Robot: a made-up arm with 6 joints. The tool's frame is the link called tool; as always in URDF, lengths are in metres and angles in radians. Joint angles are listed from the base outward. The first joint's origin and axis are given. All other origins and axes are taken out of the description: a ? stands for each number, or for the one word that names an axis. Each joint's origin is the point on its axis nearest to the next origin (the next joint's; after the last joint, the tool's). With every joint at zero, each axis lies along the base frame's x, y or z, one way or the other. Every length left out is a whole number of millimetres.
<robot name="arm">
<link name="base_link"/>
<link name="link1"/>
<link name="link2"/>
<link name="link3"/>
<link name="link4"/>
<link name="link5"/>
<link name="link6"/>
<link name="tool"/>
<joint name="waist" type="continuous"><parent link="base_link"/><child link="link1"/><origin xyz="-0.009 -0.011 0.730"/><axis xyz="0 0 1"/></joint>
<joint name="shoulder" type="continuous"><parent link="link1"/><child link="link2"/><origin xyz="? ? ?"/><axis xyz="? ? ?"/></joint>
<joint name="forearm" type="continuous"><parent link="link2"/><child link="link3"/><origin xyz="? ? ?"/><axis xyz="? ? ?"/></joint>
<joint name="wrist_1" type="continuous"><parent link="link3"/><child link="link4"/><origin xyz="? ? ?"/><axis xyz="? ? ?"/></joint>
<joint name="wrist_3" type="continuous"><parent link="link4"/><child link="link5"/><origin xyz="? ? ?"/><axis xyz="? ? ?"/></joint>
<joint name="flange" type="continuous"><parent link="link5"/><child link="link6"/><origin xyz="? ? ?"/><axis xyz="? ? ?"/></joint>
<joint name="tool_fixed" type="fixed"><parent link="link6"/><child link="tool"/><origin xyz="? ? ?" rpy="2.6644 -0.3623 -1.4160"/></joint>
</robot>
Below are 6 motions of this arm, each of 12 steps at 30 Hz.
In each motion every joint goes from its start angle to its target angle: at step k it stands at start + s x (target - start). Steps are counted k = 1, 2, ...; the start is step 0. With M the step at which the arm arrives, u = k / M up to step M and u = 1 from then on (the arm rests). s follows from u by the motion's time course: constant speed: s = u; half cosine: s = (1 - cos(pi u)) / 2; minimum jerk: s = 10 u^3 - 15 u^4 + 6 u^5.
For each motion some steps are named. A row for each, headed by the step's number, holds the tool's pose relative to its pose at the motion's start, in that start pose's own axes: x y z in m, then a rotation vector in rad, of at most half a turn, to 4 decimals.
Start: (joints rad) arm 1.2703 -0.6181 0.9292 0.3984 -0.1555 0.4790
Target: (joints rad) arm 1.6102 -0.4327 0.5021 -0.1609 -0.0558 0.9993
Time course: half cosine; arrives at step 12
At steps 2, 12:
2: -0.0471 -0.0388 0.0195 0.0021 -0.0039 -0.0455
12: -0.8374 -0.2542 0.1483 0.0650 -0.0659 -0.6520

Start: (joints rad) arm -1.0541 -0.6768 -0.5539 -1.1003 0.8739 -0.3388
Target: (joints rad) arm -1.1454 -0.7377 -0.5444 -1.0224 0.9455 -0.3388
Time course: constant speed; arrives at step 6
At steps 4, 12:
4: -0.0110 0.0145 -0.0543 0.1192 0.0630 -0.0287
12: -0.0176 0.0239 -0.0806 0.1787 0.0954 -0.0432

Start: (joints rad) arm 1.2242 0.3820 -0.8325 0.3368 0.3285 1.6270
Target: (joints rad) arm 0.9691 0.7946 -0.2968 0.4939 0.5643 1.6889
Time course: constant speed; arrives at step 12
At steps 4, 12:
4: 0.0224 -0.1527 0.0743 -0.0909 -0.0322 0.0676
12: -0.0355 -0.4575 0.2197 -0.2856 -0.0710 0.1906

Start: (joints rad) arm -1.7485 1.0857 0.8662 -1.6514 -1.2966 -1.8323
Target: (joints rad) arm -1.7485 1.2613 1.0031 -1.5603 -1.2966 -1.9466
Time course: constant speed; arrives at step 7
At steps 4, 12:
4: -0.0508 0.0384 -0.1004 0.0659 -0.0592 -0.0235
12: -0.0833 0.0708 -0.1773 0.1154 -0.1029 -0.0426

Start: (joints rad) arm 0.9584 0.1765 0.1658 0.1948 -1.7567 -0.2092
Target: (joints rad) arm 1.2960 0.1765 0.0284 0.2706 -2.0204 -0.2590
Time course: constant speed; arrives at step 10
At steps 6, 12:
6: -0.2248 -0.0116 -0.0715 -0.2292 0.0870 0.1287
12: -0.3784 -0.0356 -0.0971 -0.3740 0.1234 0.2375

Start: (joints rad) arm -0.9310 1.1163 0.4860 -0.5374 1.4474 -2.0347
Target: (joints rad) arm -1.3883 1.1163 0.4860 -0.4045 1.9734 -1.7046
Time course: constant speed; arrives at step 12
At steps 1, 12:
1: -0.0118 -0.0056 -0.0626 0.0013 0.0735 -0.0332
12: -0.2714 0.0208 -0.7135 0.0432 0.9036 -0.3501

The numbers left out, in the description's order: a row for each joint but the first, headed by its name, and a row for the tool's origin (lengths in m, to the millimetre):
shoulder: xyz 0.027 -0.015 0.000, axis 0 1 0
forearm: xyz 0.012 0.000 1.020, axis 0 -1 0
wrist_1: xyz 0.906 0.000 0.010, axis -1 0 0
wrist_3: xyz 0.000 -0.210 0.022, axis 0 -1 0
flange: xyz 0.025 0.000 0.001, axis -1 0 0
tool: xyz 0.000 -0.012 -0.030

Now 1 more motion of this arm.
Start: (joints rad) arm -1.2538 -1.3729 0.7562 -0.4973 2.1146 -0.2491
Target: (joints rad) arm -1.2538 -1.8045 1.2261 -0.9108 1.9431 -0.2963
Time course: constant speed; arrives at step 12
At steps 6, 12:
6: -0.1823 -0.4737 -0.2119 0.2733 -0.2359 0.2545
12: -0.3089 -0.8855 -0.5926 0.5222 -0.5628 0.4569

